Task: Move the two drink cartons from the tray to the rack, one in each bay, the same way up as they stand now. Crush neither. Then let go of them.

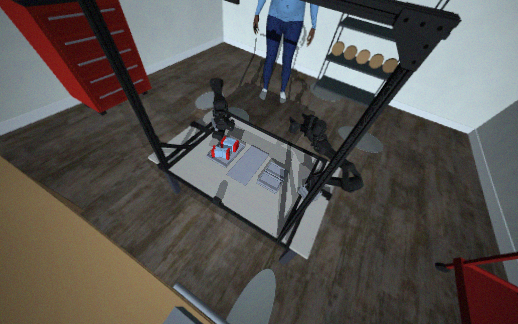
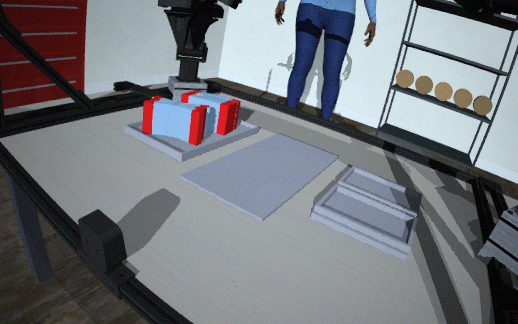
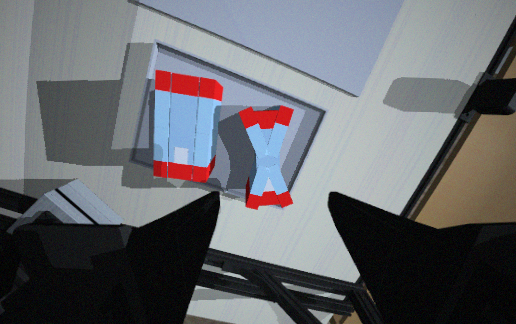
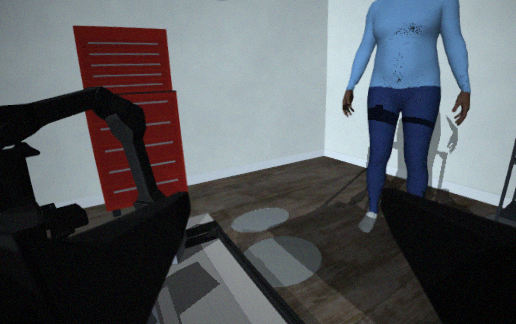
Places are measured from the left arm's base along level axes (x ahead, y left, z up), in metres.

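Pixels of known places: left gripper, fingertip midpoint: (image 2: 188,49) (image 3: 274,198); right gripper, fingertip midpoint: (image 1: 296,115) (image 4: 284,199); left arm's base, link origin: (image 2: 187,79).
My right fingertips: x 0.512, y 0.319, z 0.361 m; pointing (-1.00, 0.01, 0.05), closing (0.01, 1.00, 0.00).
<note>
For each thing: its top centre in the pictures, then the offset to it from my right fingertips.
- grey tray, top centre: (image 3: 227,135) (image 2: 194,125) (image 1: 226,150) dx -0.221, dy -0.365, dz -0.400 m
- nearer carton, top centre: (image 3: 268,161) (image 2: 177,103) (image 1: 220,149) dx -0.192, dy -0.417, dz -0.343 m
- farther carton, top centre: (image 3: 182,130) (image 2: 211,97) (image 1: 229,141) dx -0.248, dy -0.326, dz -0.342 m
- grey two-bay rack, top centre: (image 2: 377,199) (image 1: 273,175) dx +0.126, dy -0.146, dz -0.396 m
Two light blue drink cartons with red ends rest side by side in the grey tray (image 1: 223,163) (image 2: 182,154) (image 3: 235,95), red ends to the sides. The nearer carton (image 1: 220,152) (image 2: 172,120) (image 3: 268,160) is pinched narrow at its middle. The farther carton (image 1: 230,145) (image 2: 212,107) (image 3: 185,127) looks straight-sided. The grey two-bay rack (image 1: 270,186) (image 2: 360,232) holds no carton. My left gripper (image 3: 274,198) is open and empty, high above the tray, clear of both cartons. My right gripper (image 1: 290,124) (image 4: 284,199) is open and empty, off to the side, far from tray and rack.
A flat grey plate (image 1: 250,165) (image 2: 265,170) (image 3: 300,40) lies between the tray and the rack. A dark frame runs round the table, with a black block (image 2: 102,240) at its near edge. A person (image 1: 285,45) (image 4: 405,100) stands beyond the table.
</note>
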